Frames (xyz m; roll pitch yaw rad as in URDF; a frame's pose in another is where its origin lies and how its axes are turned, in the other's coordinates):
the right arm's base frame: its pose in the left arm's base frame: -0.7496 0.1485 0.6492 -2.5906 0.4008 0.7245
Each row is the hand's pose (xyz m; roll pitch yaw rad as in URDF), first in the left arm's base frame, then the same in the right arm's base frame.
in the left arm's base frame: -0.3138 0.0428 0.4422 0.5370 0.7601 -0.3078
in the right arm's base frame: 0.3167 0.3610 -0.1155 -2.5876 -0.0913 0.9102
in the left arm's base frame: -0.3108 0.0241 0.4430 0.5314 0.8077 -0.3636
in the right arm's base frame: 0.3071 0.3763 -0.1211 -2.5582 -0.1403 0.9483
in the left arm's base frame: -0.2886 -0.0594 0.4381 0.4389 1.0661 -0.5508
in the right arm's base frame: 0.2733 0.4523 -0.1448 -2.5213 -0.4090 1.0315
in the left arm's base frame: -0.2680 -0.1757 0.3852 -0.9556 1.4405 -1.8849
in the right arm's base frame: 0.2372 0.5763 -0.1356 -2.6568 -0.8955 1.0996
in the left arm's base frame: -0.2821 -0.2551 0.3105 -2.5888 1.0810 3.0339
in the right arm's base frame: 0.2082 0.6679 -0.0822 3.1340 -1.3687 1.3054
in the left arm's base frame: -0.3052 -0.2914 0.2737 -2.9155 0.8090 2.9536
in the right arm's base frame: 0.1845 0.7042 -0.0458 0.7707 -1.4599 -2.8659
